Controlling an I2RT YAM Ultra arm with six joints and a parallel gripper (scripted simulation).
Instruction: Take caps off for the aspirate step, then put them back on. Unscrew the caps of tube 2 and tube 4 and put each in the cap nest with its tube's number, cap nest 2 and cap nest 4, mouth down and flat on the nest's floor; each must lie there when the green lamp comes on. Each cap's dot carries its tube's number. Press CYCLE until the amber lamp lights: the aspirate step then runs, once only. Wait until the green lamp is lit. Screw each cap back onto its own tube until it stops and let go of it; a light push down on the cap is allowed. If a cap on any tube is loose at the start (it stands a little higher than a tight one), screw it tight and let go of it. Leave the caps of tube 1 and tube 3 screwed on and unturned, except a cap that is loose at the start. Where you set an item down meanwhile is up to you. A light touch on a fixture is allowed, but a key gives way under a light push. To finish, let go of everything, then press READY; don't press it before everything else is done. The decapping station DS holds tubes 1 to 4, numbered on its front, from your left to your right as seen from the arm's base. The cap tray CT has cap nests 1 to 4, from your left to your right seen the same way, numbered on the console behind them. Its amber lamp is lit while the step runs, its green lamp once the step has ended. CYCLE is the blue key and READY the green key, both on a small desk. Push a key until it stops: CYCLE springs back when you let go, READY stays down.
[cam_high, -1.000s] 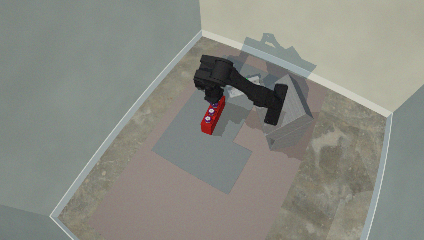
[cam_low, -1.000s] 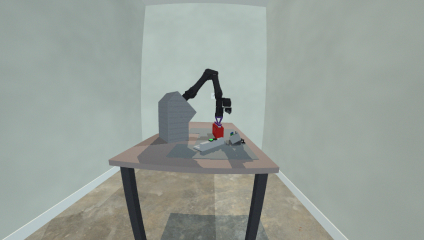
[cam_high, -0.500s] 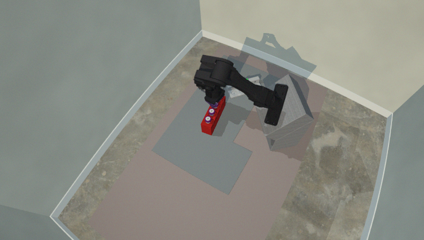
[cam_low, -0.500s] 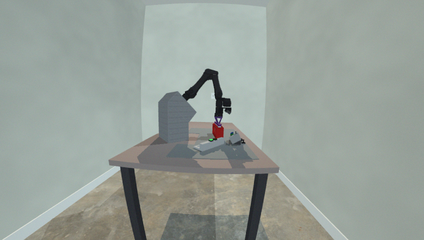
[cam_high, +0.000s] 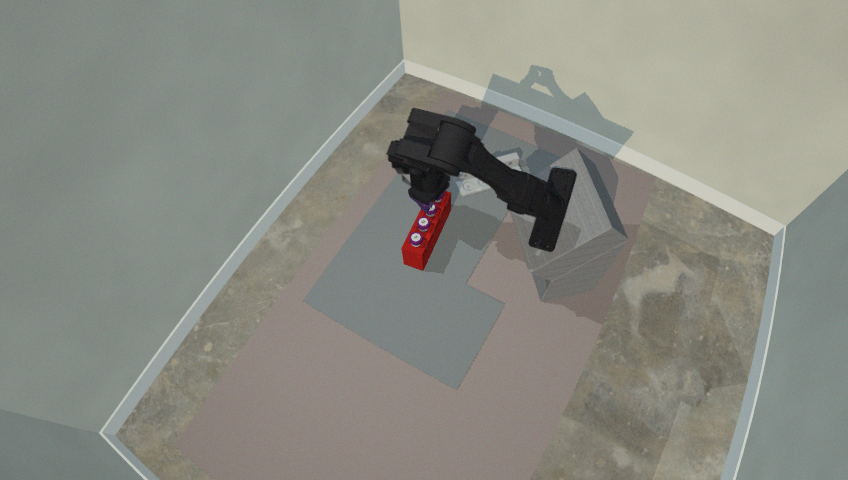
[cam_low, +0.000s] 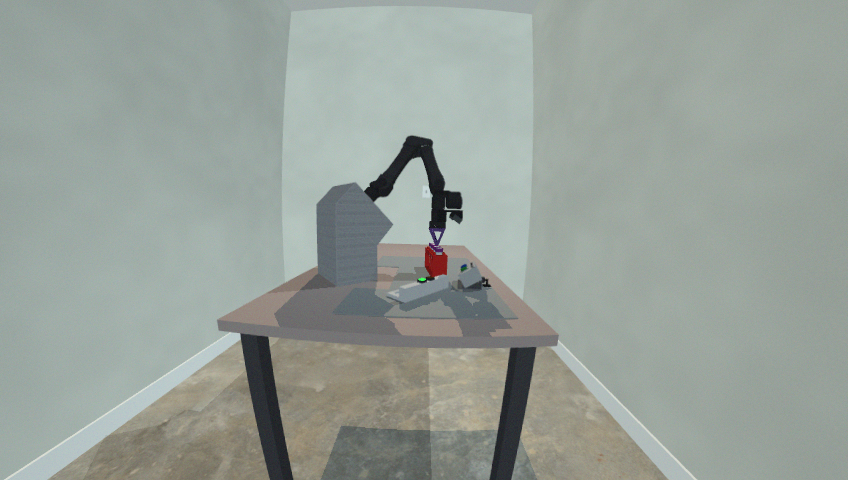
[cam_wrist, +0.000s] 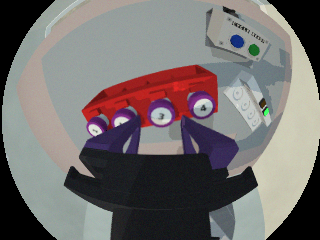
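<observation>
Now: hand 120 mm short of the green ready key, 160 mm to the left of it and 70 mm above it. Round my hand: blue cycle key: 120 mm ahead, 120 mm to the right, 70 mm below; then key desk: 140 mm ahead, 140 mm to the right, 80 mm below.
</observation>
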